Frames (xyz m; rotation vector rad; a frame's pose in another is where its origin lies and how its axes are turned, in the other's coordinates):
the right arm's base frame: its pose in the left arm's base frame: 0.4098 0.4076 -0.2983 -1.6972 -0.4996 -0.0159
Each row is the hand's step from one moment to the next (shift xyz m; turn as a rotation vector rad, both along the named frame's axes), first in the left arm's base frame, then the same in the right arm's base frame.
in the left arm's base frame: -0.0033 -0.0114 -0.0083 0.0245 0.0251 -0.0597
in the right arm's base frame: -0.0090 0.0078 -0.0082 0.0129 0.0616 0.0289
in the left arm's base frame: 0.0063 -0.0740 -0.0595 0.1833 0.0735 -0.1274
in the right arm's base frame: -0.0347 0.0654 -0.0598 0.1524 0.1730 0.0456
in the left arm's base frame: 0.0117 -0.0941 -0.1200 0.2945 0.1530 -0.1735
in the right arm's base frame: -0.0536 0.1260 -0.0682 0.2648 0.2452 0.1001
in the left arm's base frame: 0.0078 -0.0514 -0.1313 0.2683 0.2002 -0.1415
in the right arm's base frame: -0.0469 0.1309 -0.0247 0.2652 0.2016 0.1453
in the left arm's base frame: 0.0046 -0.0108 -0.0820 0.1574 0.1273 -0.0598
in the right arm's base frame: -0.0228 0.0795 0.0047 0.1653 0.0955 0.0899
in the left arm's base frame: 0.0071 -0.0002 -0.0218 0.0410 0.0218 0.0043
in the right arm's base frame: 0.0001 0.0228 0.0022 0.0452 0.0074 0.0088
